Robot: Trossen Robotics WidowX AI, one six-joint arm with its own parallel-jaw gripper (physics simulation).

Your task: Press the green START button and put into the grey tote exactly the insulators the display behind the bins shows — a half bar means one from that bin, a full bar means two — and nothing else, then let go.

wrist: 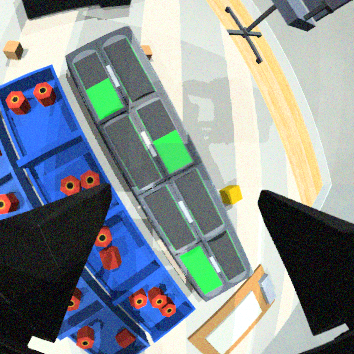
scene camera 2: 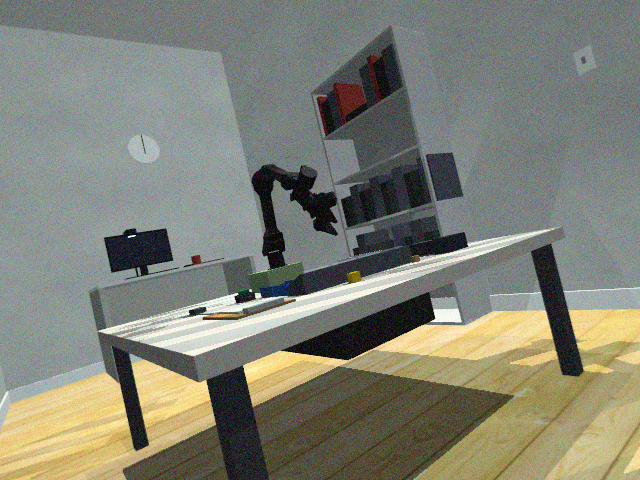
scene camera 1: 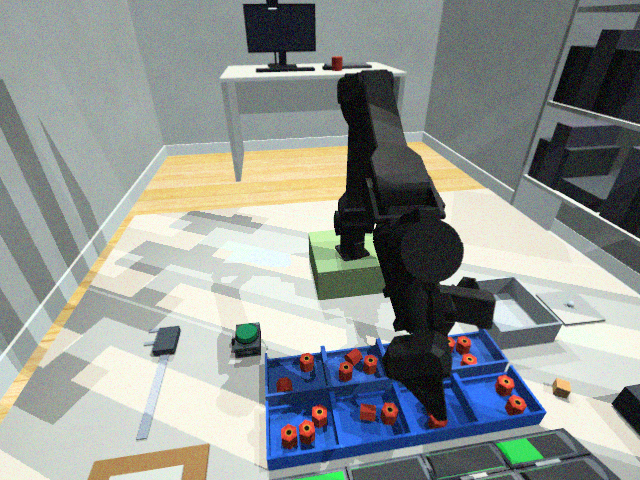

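Where they show: gripper, fingertip midpoint: (wrist: 187, 194) (scene camera 2: 336, 228) (scene camera 1: 444, 396); arm's base, origin of the base link: (scene camera 2: 277, 267) (scene camera 1: 351, 251).
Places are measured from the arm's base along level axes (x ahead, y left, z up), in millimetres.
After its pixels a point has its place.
Observation:
The green START button (scene camera 1: 247, 333) @(x 126, y -279, z -43 mm) (scene camera 2: 244, 292) @(x 134, y -289, z -53 mm) stands left of the blue bins (scene camera 1: 361, 448) (wrist: 45, 130). Red insulators, such as one (scene camera 1: 389, 413) @(x 358, y -98, z -54 mm) in the front row and one (wrist: 44, 92) @(x 415, y 99, z -54 mm) at an end, lie in the bins. The display (wrist: 132, 150) (scene camera 2: 351, 268) is lit: half bars (wrist: 104, 100) @(x 468, y 36, z -38 mm) (wrist: 172, 152) @(x 489, y -71, z -23 mm) in two cells and a bar (wrist: 201, 270) @(x 413, y -237, z -38 mm) filling an end cell. My gripper (scene camera 1: 439, 413) @(x 429, y -80, z 85 mm) (scene camera 2: 332, 227) @(x 429, y -80, z 85 mm) (wrist: 187, 194) @(x 429, y -80, z 85 mm) is open and empty, and hangs over the front bins; in scene camera 1 it partly hides an insulator (scene camera 1: 437, 422) @(x 396, y -37, z -54 mm). The grey tote (scene camera 1: 522, 338) @(x 316, y 221, z -58 mm) shows no insulator in its visible part.
A flat lid (scene camera 1: 571, 308) @(x 280, y 410, z -76 mm) lies beside the tote. A wooden cube (scene camera 1: 561, 387) @(x 417, y 203, z -64 mm) (wrist: 13, 50) @(x 414, y 199, z -64 mm), a yellow cube (wrist: 231, 195) @(x 546, y -204, z -56 mm) (scene camera 2: 354, 276) @(x 566, y -220, z -67 mm), a caliper (scene camera 1: 166, 341) @(x 70, y -432, z -65 mm), a clipboard (scene camera 1: 199, 455) @(x 305, y -386, z -78 mm) (wrist: 200, 340) @(x 302, y -406, z -78 mm) and a black box (scene camera 1: 629, 405) @(x 482, y 265, z -53 mm) (scene camera 2: 444, 243) @(x 642, y 227, z -50 mm) lie around. The arm stands on a green block (scene camera 1: 346, 284) @(x 60, y -40, z -44 mm).

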